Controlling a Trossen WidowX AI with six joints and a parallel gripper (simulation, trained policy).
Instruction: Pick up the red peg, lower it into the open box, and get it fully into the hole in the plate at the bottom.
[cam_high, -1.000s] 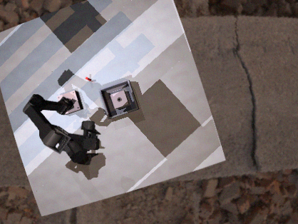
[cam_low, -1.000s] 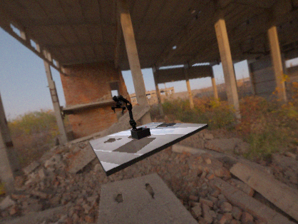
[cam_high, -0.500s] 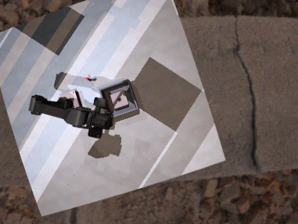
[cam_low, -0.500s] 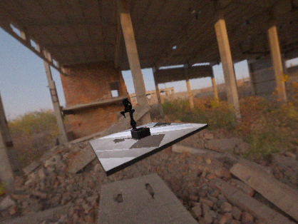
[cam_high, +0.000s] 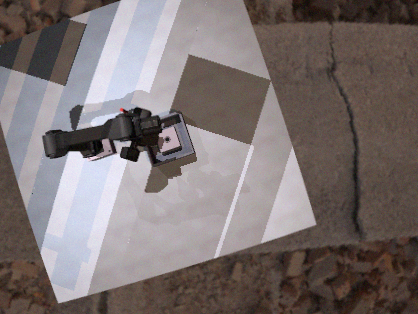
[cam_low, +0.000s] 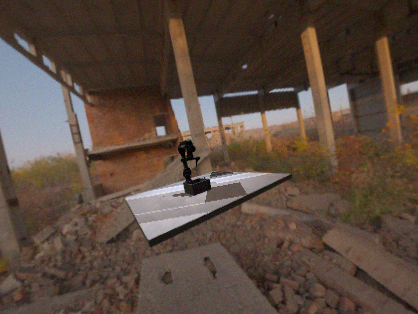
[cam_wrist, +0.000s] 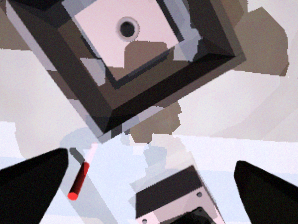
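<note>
Right now my gripper tip is 6 cm past the red peg, 17 cm to the right of it and 18 cm above it. Also, from my gripper tip: box: 7 cm ahead, 3 cm to the right, 20 cm below; pale plate: 7 cm ahead, 3 cm to the right, 18 cm below.
</note>
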